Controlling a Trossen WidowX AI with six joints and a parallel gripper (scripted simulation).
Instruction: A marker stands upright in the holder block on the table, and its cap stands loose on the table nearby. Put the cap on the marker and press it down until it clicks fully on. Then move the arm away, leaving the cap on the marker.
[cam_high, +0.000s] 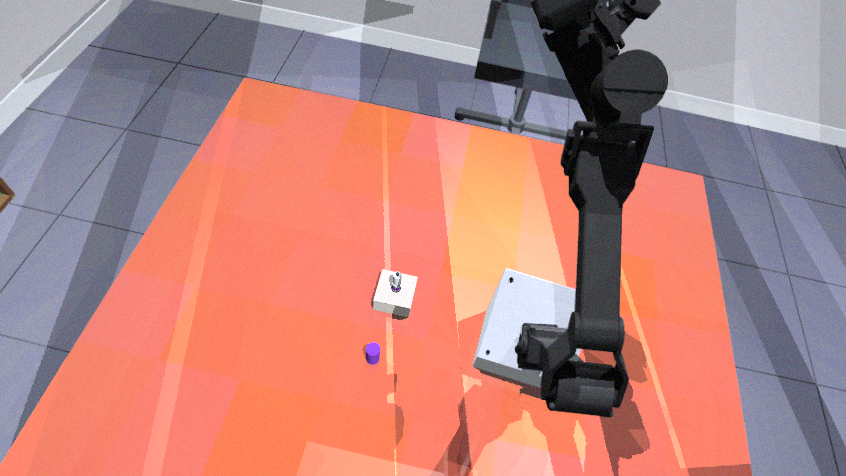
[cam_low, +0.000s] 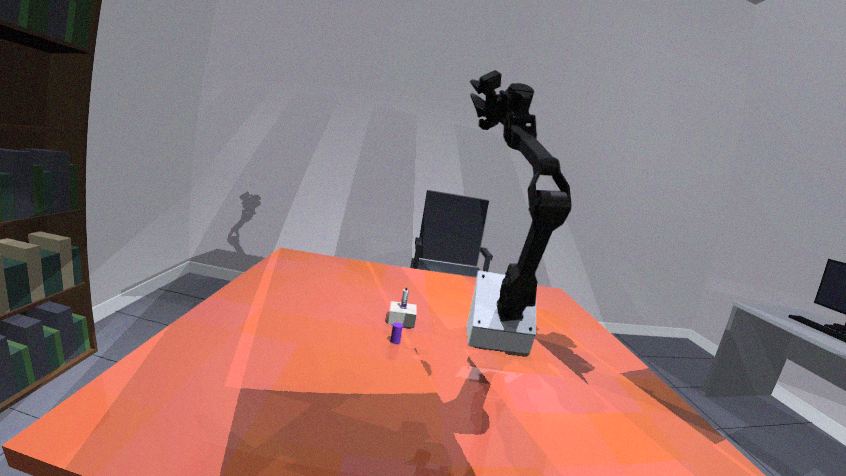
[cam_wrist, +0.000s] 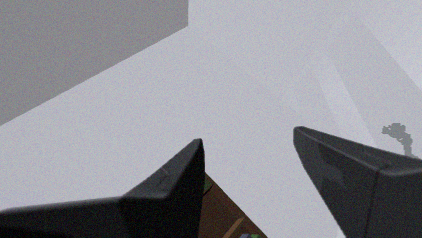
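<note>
Right now my gripper tip is 670 mm above the cap, 210 mm to the right of it and 130 mm short of it.
</note>
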